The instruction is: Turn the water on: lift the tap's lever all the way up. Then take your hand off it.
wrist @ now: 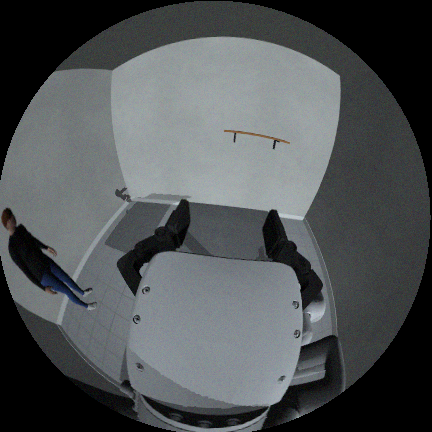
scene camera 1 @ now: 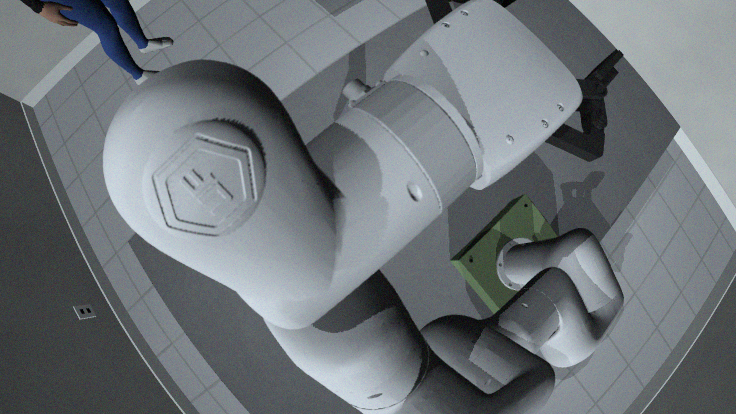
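Where they show: gripper, fingertip midpoint: (wrist: 227, 214) (scene camera 1: 569, 18); arm's base, link origin: (scene camera 1: 519, 263).
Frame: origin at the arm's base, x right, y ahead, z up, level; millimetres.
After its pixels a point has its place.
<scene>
The tap and its lever do not show in either view; the large white arm covers much of the middle of the scene view. My gripper (scene camera 1: 563, 25) {x -92, y 268, z 598 mm} (wrist: 227, 214) {x -92, y 268, z 598 mm} is open, with its two black fingers wide apart and no object between them. In the scene view it is at the upper right, partly hidden by its white housing and cut off by the top edge. In the wrist view the fingers point towards the pale far wall and the dark floor area below it. I cannot tell how far the gripper is from the tap.
A green base block (scene camera 1: 517, 218) {x 50, y 97, z 0 mm} stands under the arm's foot at the lower right. The arm's folded links lie beside and over it. A standing person (scene camera 1: 110, 30) (wrist: 32, 255) is at the left. An orange rail (wrist: 256, 135) is on the far wall.
</scene>
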